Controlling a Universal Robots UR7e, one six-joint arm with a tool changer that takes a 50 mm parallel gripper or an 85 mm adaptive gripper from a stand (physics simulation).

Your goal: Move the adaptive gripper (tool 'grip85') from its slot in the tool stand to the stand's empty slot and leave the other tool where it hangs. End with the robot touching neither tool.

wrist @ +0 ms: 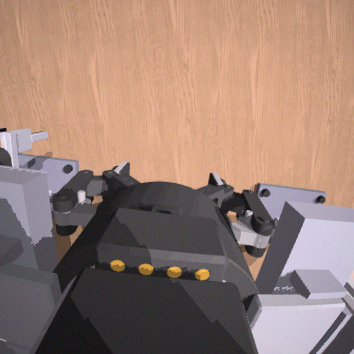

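Places are measured from the arm's base along level axes (x ahead, y left, z up), in metres.
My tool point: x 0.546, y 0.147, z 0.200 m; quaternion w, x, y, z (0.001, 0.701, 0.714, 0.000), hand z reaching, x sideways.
Note:
Behind a point stands the place of what it marks.
The black adaptive gripper (169, 175) fills the lower middle of the wrist view, on the arm's end. Its two fingertips stand wide apart and show no object between them, so it is open. Its body lies between two pale blocks of the tool stand (327, 245) {x 0.508, y 0.199, z 0.178 m}, one on each side. Whether it rests on the slot's supports is hidden. The other tool (20, 141) {x 0.524, y 0.000, z 0.048 m} shows in part at the left edge, with a silver finger pointing right. The stand's other slot cannot be told apart here.
The left grey block (37, 215) {x 0.514, y 0.106, z 0.173 m} stands close beside the gripper's left linkage. Flat plates with dark bolts or holes show beyond the blocks, one at the left (54, 172) {x 0.609, y -0.051, z -0.092 m} and one at the right (292, 196) {x 0.591, y 0.377, z -0.092 m}. The wooden table top (175, 75) {x 0.427, y 0.136, z -0.104 m} spans the upper view.

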